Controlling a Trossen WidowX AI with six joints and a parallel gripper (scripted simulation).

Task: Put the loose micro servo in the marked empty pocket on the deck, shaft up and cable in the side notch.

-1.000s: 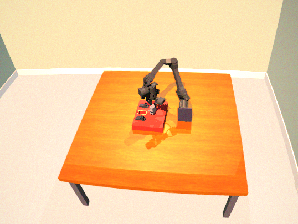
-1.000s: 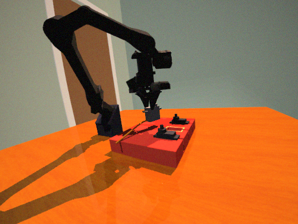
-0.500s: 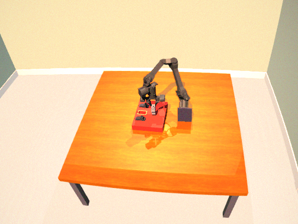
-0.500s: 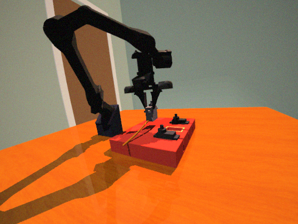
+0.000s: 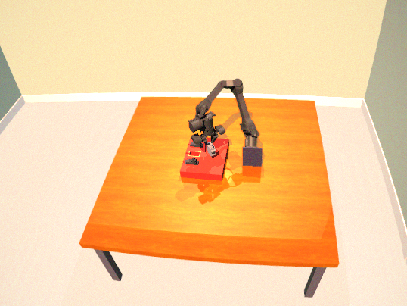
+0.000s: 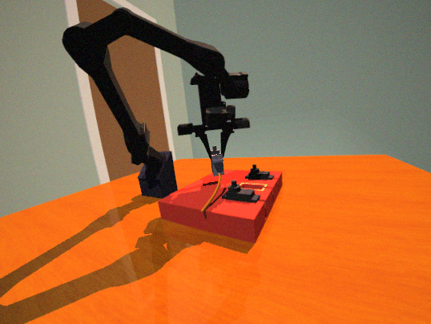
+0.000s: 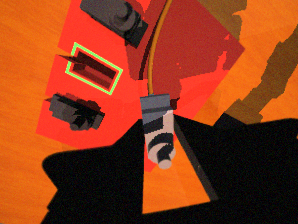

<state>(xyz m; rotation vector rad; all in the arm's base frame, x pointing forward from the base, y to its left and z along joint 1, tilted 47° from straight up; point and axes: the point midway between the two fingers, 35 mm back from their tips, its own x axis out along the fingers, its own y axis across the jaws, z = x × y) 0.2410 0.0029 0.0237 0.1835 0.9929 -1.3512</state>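
Right now the red deck is 10 mm behind my gripper tip and 100 mm below it.
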